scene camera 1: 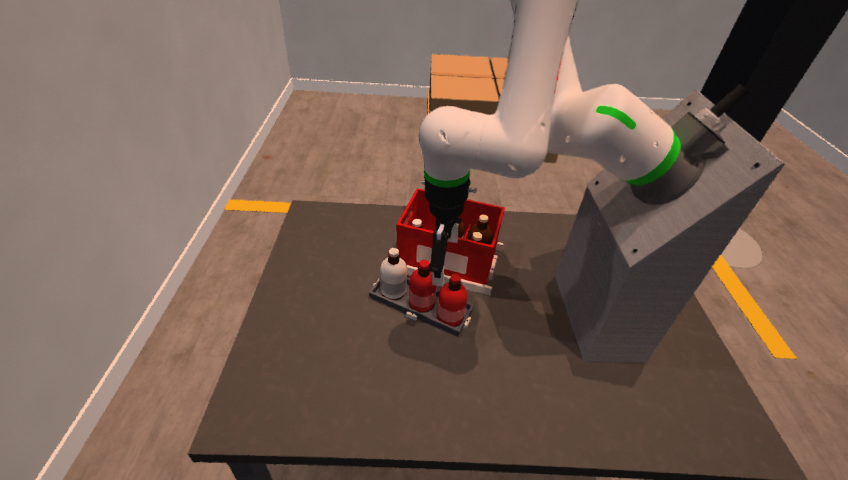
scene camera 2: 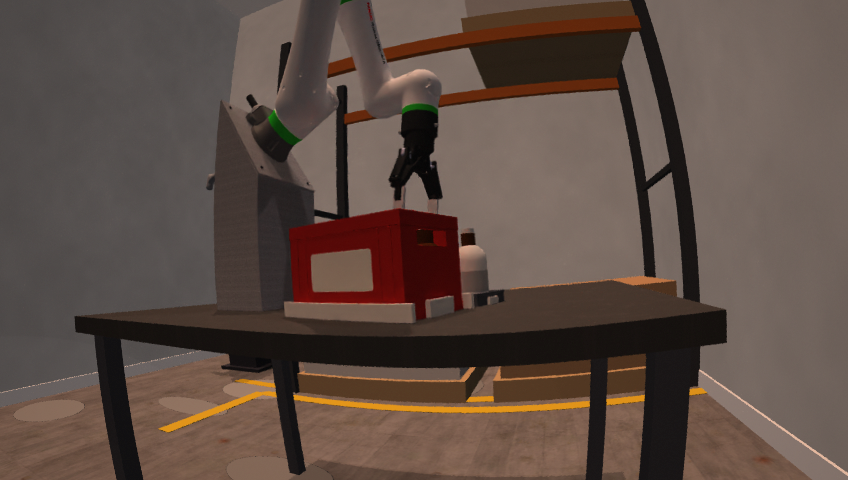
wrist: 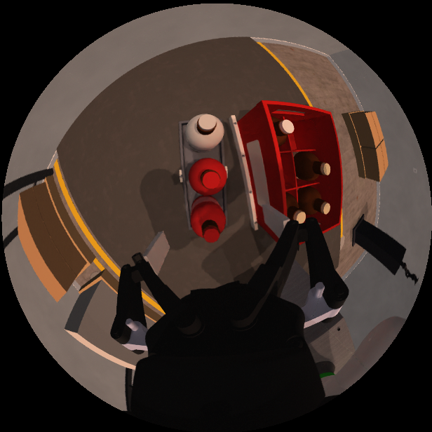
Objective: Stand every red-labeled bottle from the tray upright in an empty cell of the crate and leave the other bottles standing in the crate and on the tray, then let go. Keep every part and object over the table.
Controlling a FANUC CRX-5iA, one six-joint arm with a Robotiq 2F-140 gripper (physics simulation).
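Places are measured from the arm's base along level axes (x ahead, y left, z up), in metres.
Where they show: gripper, between the fingertips: [scene camera 1: 445, 262]; arm's base, origin of its link: [scene camera 1: 667, 172] [scene camera 2: 268, 144].
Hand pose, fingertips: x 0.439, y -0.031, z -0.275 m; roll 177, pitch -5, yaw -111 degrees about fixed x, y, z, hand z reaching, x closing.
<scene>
Each offset is from my fingertips to the top centre of the thing. "*": to the spot under its first point. Level surfaces: height alone.
Two red bottles, the middle one @(0.037 m down, 0.047 m ahead, 0.035 m right) [scene camera 1: 422, 292] [wrist: 201, 170] and the end one @(0.037 m down, 0.027 m back, 0.018 m left) [scene camera 1: 452, 304] [wrist: 206, 218], stand upright on the tray @(* 0.181 m down, 0.143 m ahead, 0.034 m right) [scene camera 1: 387, 301] [wrist: 183, 150] with a white bottle @(0.037 m down, 0.124 m ahead, 0.084 m right) [scene camera 1: 393, 277] [scene camera 2: 474, 261] [wrist: 202, 137]. The red crate @(0.022 m down, 0.017 m back, 0.138 m right) [scene camera 1: 404, 246] [scene camera 2: 431, 273] [wrist: 254, 130] holds several brown bottles with pale caps; the middle cell nearest the tray and the far cell at the white-bottle end look empty. My gripper [scene camera 1: 438, 277] [scene camera 2: 416, 205] [wrist: 213, 226] is open and empty, pointing down above the tray and crate area. One finger overlaps the crate's corner in the wrist view.
The grey robot pedestal [scene camera 1: 618, 285] [scene camera 2: 238, 237] stands on the table @(0.197 m down) [scene camera 1: 333, 386] [scene camera 2: 565, 309], beyond the crate's end opposite the white bottle. White strips @(* 0.180 m down, 0.057 m back, 0.319 m right) [scene camera 2: 351, 311] border the crate's base. Cardboard boxes [scene camera 1: 461, 83] [wrist: 367, 145] and a storage rack [scene camera 2: 684, 202] stand off the table.
</scene>
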